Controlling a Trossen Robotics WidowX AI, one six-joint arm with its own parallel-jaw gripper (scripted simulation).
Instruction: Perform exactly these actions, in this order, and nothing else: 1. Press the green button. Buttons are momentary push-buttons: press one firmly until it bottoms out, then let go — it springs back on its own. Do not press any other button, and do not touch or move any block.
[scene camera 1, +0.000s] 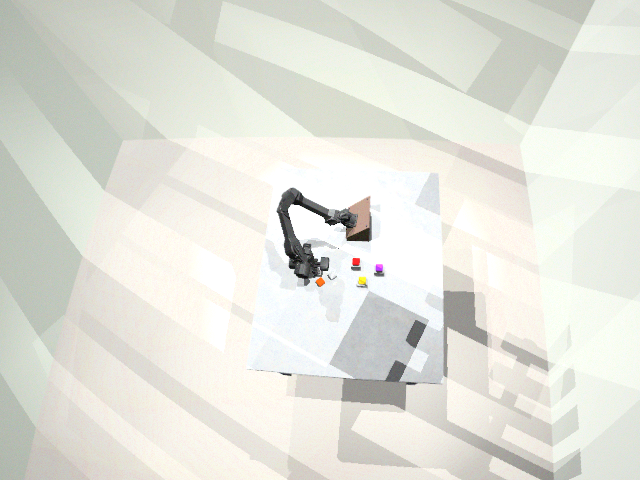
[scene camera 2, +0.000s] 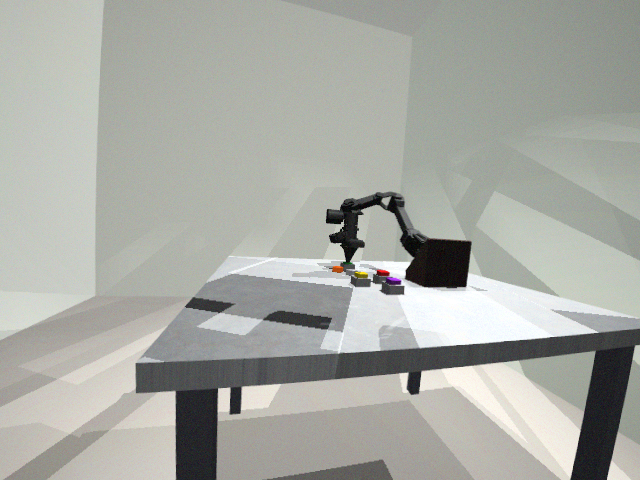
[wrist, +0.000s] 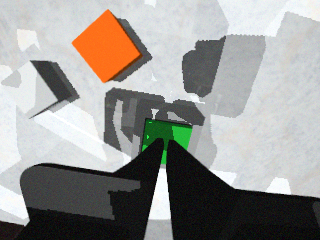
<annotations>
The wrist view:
gripper: 164, 144
green button: 154, 129
orange block: 106, 46
</annotations>
